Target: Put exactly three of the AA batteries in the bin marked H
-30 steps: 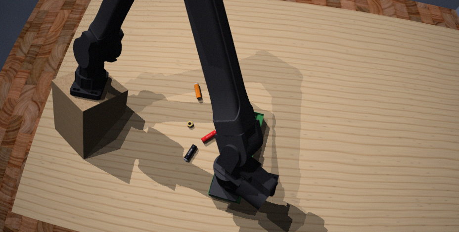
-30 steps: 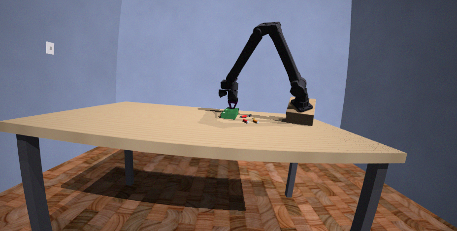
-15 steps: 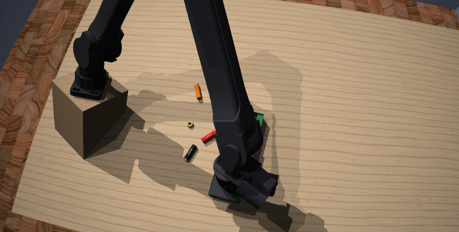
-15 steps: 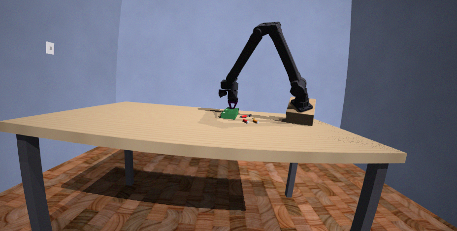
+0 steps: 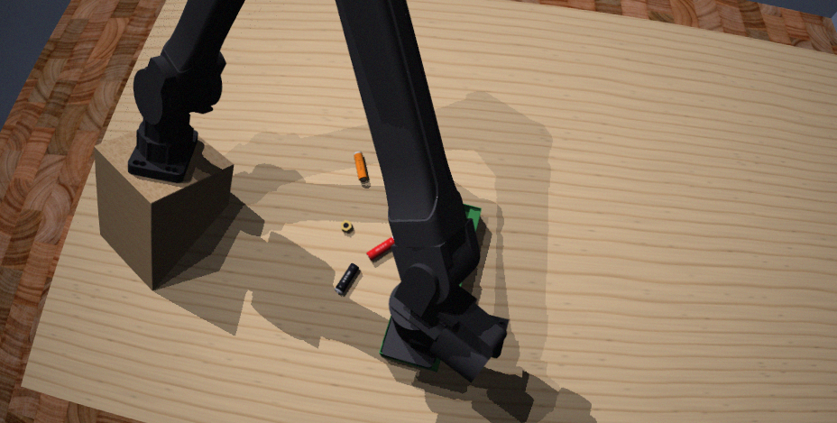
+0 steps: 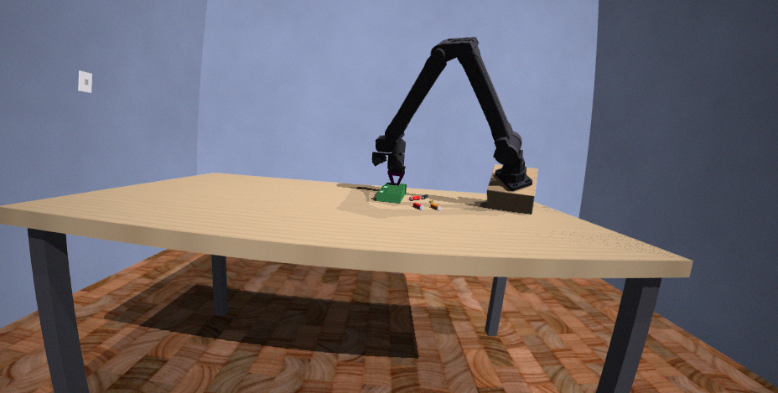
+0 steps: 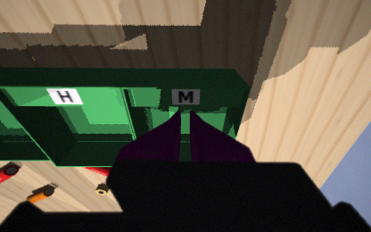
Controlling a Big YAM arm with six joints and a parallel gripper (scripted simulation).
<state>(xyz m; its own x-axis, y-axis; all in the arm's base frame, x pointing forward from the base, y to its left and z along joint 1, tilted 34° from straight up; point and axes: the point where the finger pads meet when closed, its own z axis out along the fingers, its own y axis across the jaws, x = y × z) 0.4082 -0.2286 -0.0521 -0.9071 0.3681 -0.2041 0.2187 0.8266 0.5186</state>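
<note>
My gripper is now 2 cm short of the green bin, 8 cm to the right of it and 1 cm above it. Round my hand: black AA battery (11 cm behind, 8 cm to the left, 2 cm below); then orange AA battery (11 cm behind, 27 cm to the left, 2 cm below); then yellow nut (12 cm behind, 17 cm to the left, 2 cm below).
</note>
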